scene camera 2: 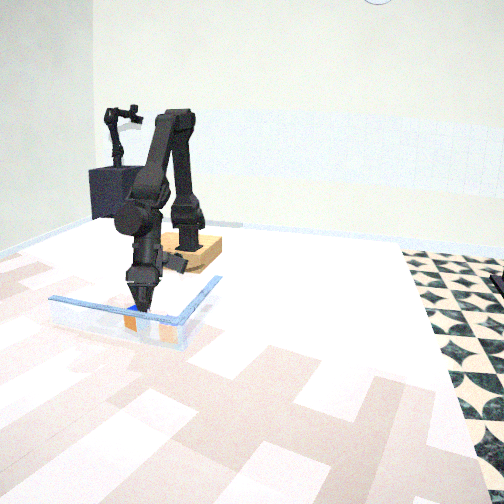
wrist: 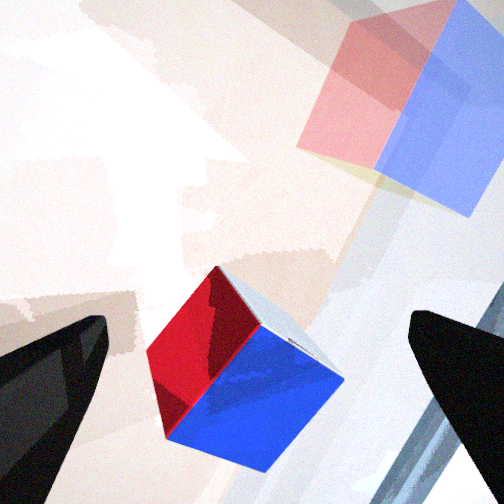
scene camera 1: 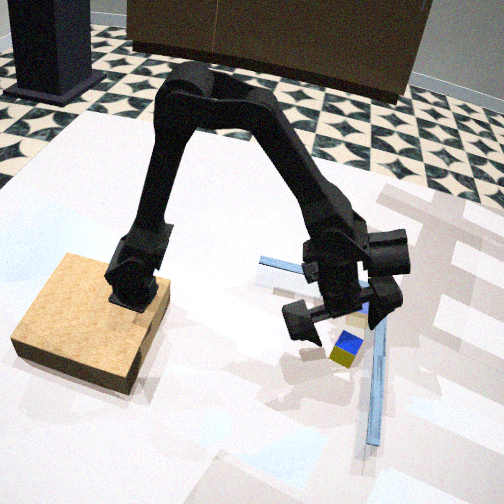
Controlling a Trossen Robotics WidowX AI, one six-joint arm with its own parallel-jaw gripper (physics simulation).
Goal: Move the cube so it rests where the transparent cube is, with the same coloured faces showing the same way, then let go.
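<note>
The cube [wrist: 240, 375] lies on the table between my open fingers in the wrist view, showing a red face at left and a blue face at right. In scene camera 1 it [scene camera 1: 347, 349] shows blue and yellow faces, just below my gripper [scene camera 1: 340, 315]. The gripper is open and does not touch the cube. The transparent cube [wrist: 425, 100] floats beyond it at the upper right of the wrist view, with a pale red face at left and a pale blue face at right. In scene camera 2 the gripper [scene camera 2: 140, 297] points down over the cube [scene camera 2: 131, 320].
A thin pale blue L-shaped rail [scene camera 1: 375, 385] lies on the table beside the cube, also seen in scene camera 2 [scene camera 2: 170, 320]. The arm's base stands on a wooden block [scene camera 1: 90, 320] at the left. A dark pedestal [scene camera 1: 50, 45] stands at the far left.
</note>
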